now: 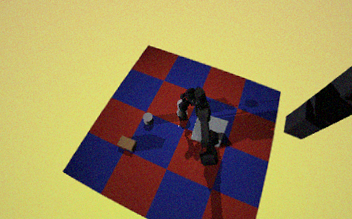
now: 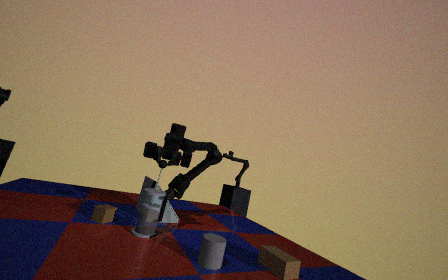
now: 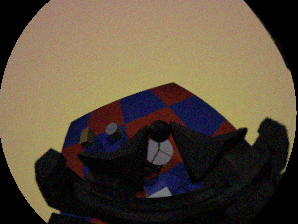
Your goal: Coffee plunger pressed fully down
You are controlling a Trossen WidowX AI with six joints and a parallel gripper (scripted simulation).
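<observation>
The coffee press lies 12 cm below my gripper tip, 2 cm to the left of it and 2 cm behind it. Round my gripper tip: grey cylinder: 21 cm below, 19 cm ahead, 17 cm to the left.
</observation>
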